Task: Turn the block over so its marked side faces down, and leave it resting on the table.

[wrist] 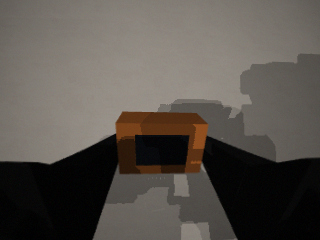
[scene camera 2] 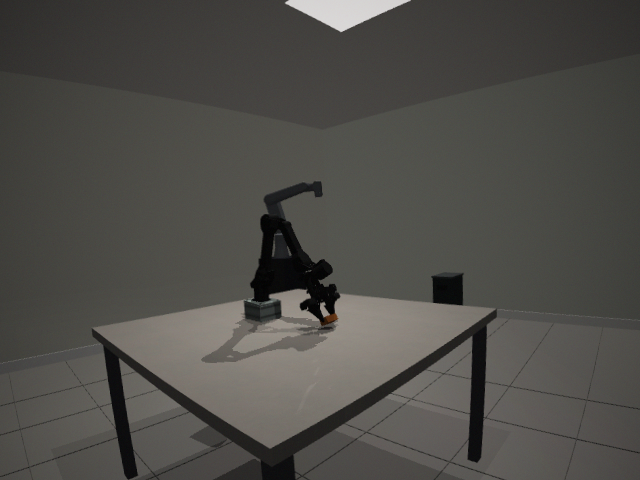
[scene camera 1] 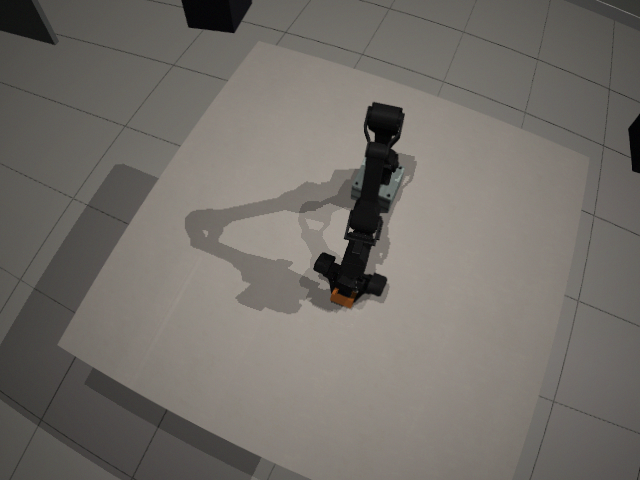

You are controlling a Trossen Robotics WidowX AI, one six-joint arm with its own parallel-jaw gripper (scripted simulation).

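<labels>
The wrist view and scene camera 2 both show the gripper, and on the gripper [wrist: 72,191] and [scene camera 2: 330,304] are the same spot. The gripper is visible in scene camera 1 [343,297] too.
</labels>
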